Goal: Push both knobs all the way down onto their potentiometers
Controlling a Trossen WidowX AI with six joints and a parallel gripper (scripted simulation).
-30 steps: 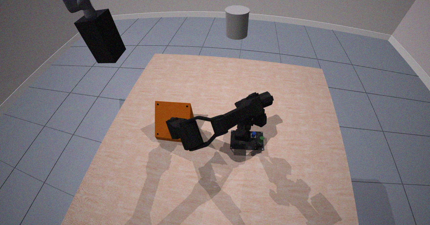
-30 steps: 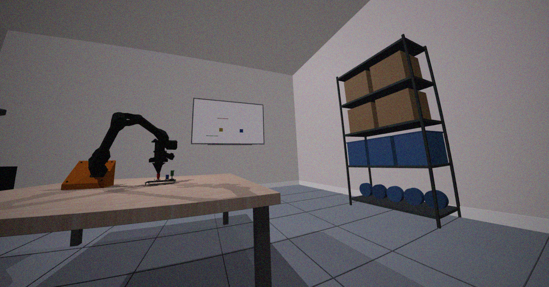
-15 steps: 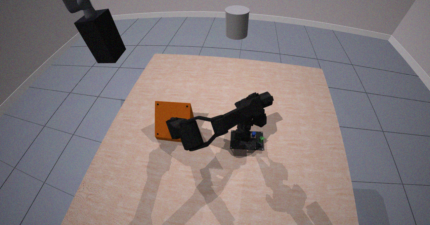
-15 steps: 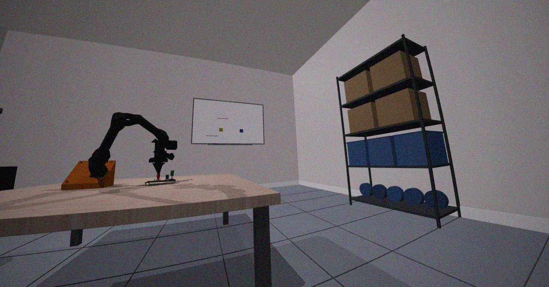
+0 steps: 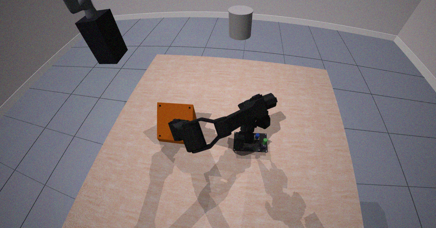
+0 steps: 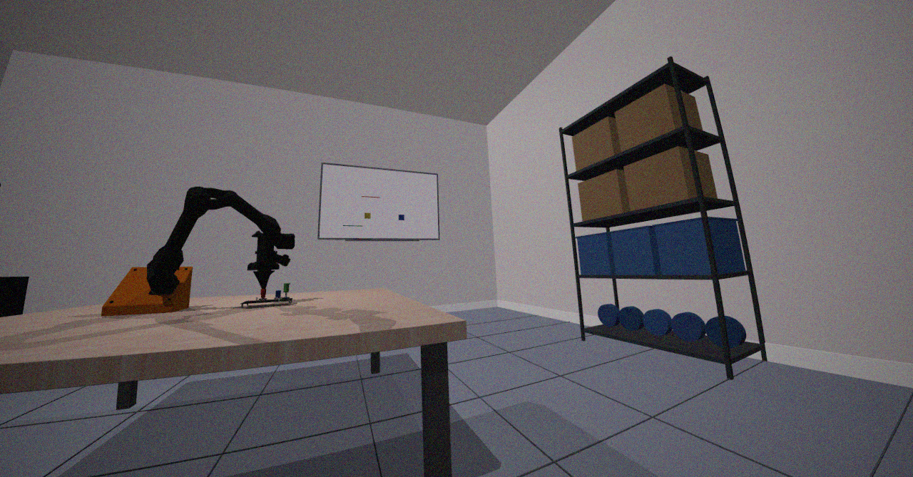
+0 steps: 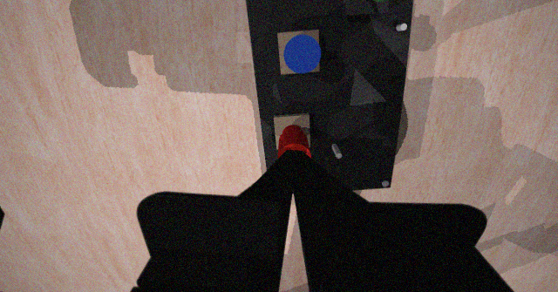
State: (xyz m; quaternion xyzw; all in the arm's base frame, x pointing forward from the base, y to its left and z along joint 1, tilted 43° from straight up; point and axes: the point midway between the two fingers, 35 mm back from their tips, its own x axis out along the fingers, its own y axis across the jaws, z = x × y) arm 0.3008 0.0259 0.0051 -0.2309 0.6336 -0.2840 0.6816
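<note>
My gripper tip is now 20 mm above the red knob. Also, from my gripper tip: green knob 80 mm ahead, 40 mm to the right.
</note>
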